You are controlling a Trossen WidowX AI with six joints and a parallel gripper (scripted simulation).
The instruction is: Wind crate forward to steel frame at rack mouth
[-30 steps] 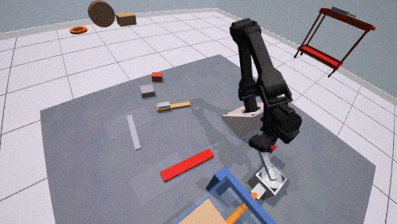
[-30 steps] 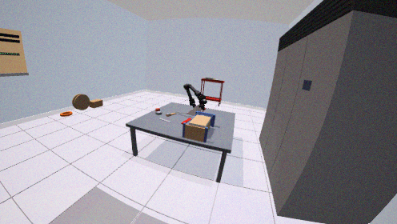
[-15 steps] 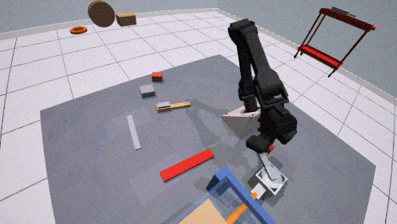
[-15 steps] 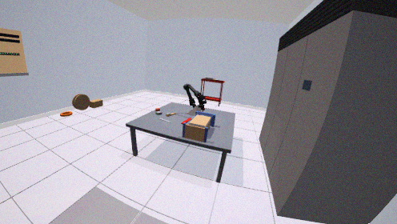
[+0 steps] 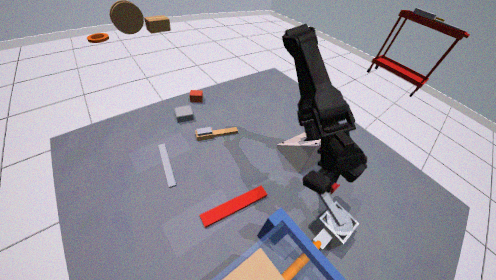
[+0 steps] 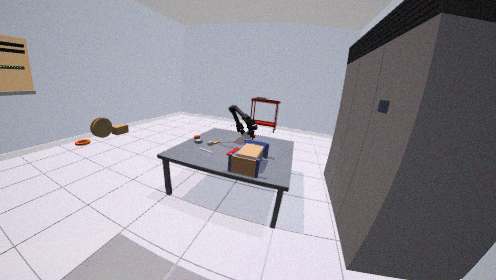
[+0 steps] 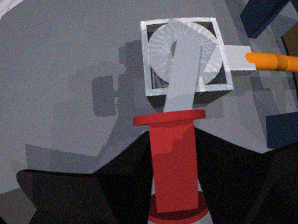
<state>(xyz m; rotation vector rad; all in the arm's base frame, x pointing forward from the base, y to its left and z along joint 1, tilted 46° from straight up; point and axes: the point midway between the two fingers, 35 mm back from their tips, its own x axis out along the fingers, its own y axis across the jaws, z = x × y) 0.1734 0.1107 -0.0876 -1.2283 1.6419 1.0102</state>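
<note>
My gripper tip is now 1 cm short of the winch handle, 2 cm to the right of it and 3 cm above it. Round my gripper tip: red knob: 2 cm to the right; then hand winch: 2 cm ahead, 7 cm to the left, 10 cm below; then blue frame: 19 cm ahead, 7 cm to the left, 3 cm below.
</note>
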